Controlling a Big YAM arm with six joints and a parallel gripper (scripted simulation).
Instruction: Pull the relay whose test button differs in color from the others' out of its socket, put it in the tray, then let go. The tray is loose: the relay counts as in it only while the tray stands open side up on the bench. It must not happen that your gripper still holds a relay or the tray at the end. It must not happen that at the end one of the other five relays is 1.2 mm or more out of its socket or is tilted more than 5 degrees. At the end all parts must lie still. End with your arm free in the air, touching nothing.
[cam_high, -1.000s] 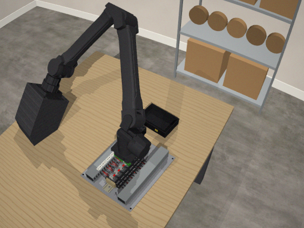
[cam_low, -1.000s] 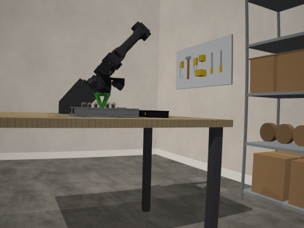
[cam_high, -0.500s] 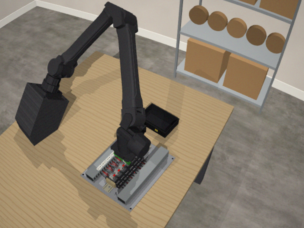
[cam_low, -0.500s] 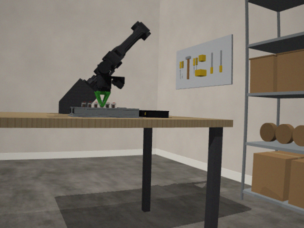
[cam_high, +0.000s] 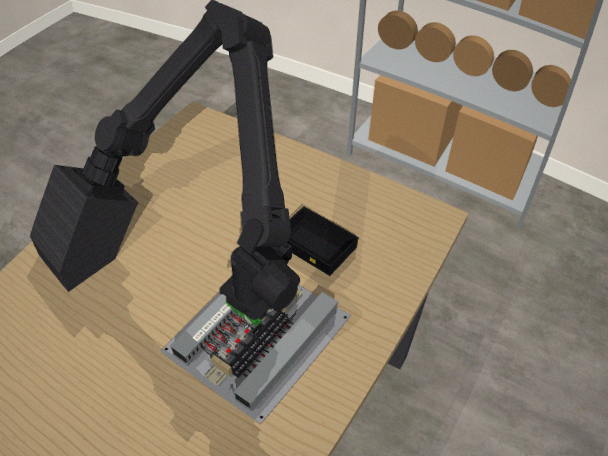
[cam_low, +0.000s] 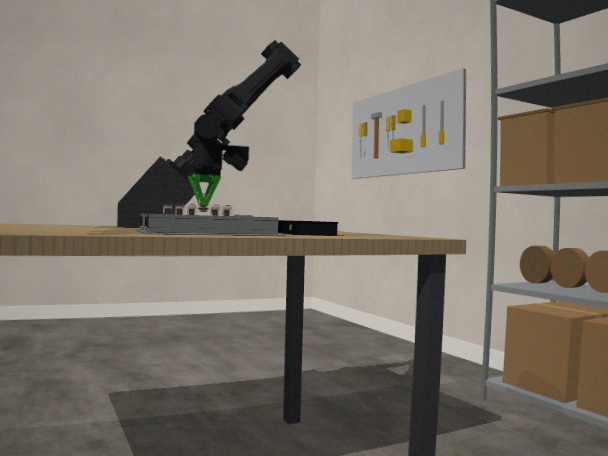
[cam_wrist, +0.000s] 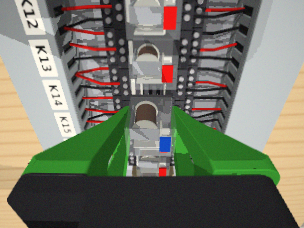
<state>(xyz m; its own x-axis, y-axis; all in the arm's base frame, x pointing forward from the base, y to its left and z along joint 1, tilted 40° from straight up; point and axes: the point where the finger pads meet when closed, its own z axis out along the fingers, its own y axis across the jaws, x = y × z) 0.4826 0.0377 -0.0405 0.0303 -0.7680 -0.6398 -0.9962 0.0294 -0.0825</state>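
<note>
The grey relay lies right at my hand. From my hand the other things lie so: black tray: 290 mm to the left, 60 mm below, 50 mm behind.
</note>
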